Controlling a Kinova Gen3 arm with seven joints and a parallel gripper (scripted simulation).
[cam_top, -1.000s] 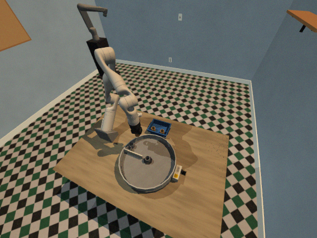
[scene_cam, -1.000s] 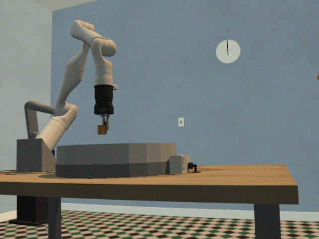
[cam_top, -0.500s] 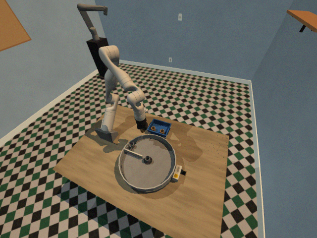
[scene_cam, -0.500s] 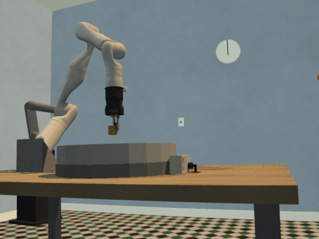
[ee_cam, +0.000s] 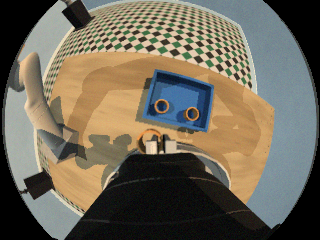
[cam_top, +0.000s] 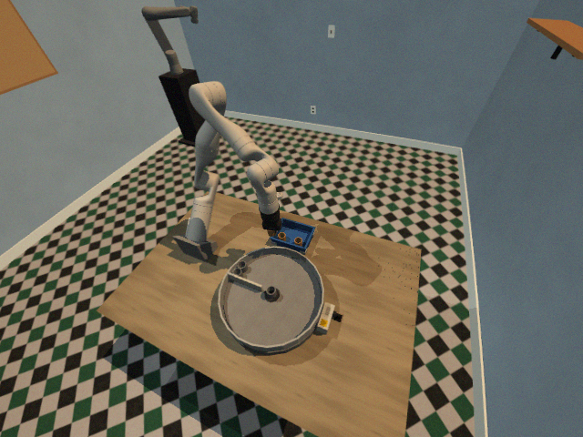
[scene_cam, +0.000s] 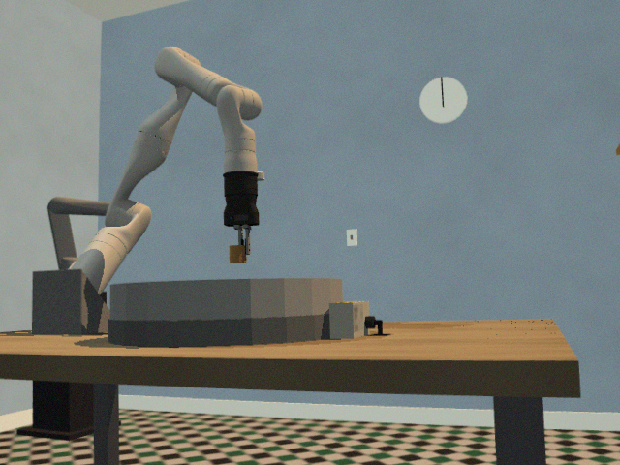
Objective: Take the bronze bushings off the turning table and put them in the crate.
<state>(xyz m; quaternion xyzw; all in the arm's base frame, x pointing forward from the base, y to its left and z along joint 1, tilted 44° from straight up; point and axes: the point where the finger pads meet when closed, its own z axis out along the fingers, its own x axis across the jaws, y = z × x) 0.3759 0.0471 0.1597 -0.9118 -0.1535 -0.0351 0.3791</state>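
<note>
My hand is 160 mm above the blue crate, 110 mm to the right of it and 30 mm short of it. The rest, counted from my hand: grey turning table (230 mm to the right, 130 mm below, 100 mm ahead).
</note>
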